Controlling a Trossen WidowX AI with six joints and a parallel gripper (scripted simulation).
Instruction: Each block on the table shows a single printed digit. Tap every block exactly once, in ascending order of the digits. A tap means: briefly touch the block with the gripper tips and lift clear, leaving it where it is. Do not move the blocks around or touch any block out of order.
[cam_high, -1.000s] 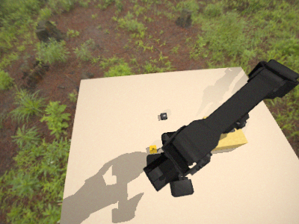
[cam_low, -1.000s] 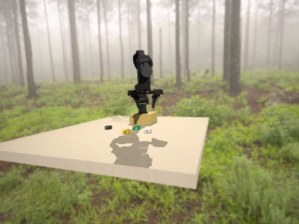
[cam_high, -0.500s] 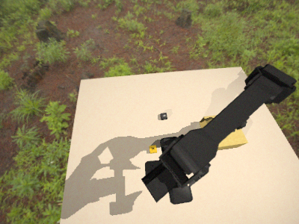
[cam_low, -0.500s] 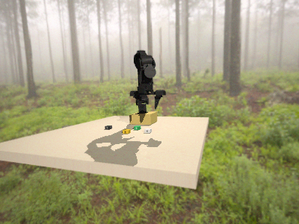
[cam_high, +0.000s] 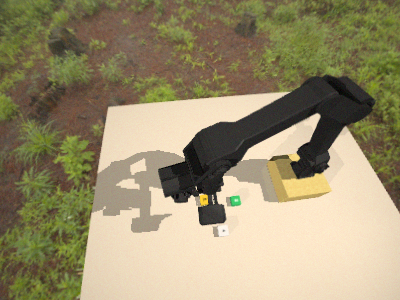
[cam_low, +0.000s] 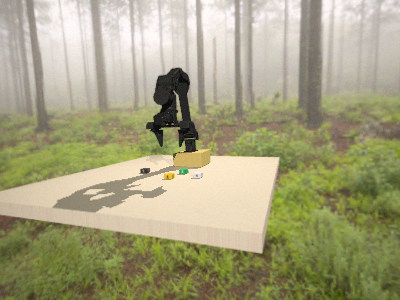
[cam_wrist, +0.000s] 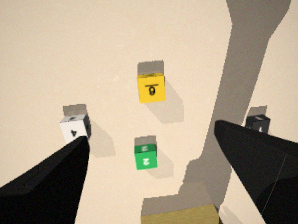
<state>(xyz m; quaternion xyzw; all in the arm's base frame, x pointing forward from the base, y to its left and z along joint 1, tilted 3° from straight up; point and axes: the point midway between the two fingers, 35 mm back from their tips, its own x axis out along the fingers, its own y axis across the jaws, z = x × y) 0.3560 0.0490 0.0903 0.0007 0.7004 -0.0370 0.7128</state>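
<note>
Now: gripper tip 180 mm to the left of the black block, 120 mm above it and 90 mm past it. From my gripper tip the other things lie so: green block (120 mm below, 110 mm behind, 10 mm to the left); yellow block (120 mm below, 10 mm to the right); white block (120 mm below, 100 mm to the left, 40 mm behind).
</note>
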